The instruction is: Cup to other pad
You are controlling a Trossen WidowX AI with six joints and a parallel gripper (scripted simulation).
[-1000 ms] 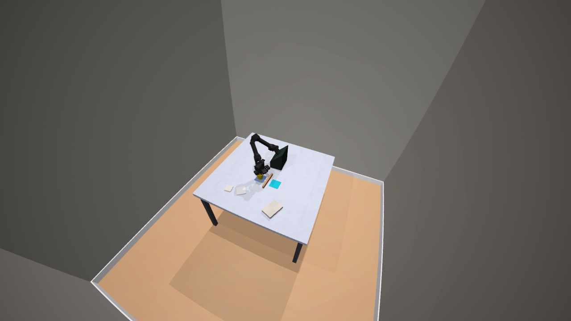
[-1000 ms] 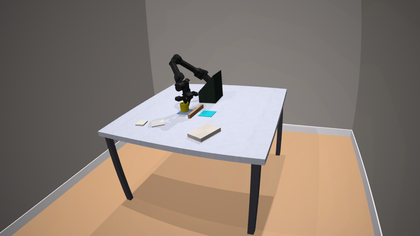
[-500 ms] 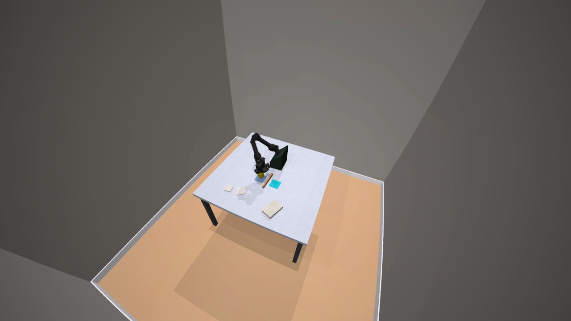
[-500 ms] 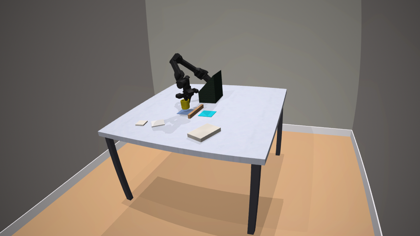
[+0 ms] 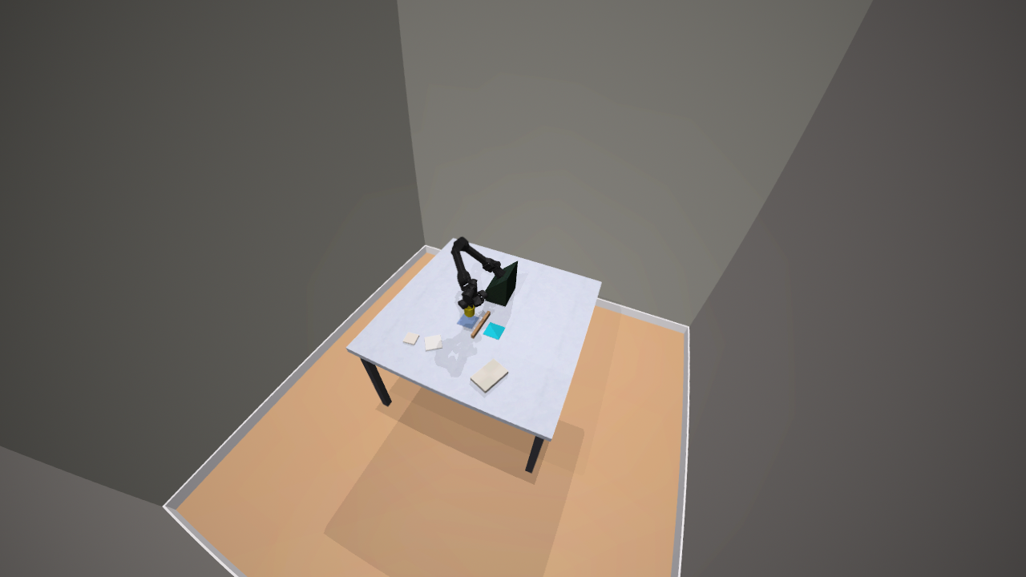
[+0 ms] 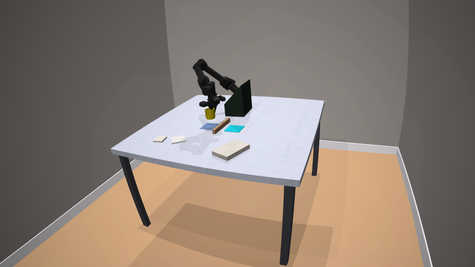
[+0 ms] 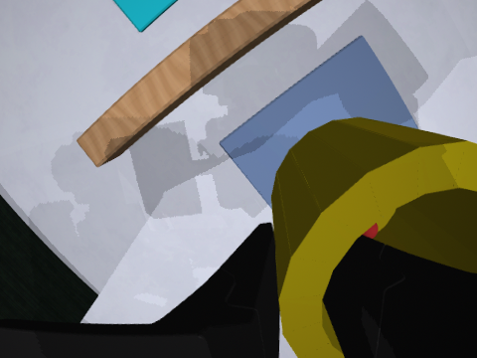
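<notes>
My gripper tip is 20 mm to the left of the yellow cup and 20 mm short of it. The rest, counted from my gripper tip: wooden bar (80 mm below, 70 mm to the left, 50 mm ahead); then red marble (30 mm to the right, 20 mm below, 20 mm ahead); then blue marble (30 mm to the right, 30 mm ahead, 20 mm below).
</notes>
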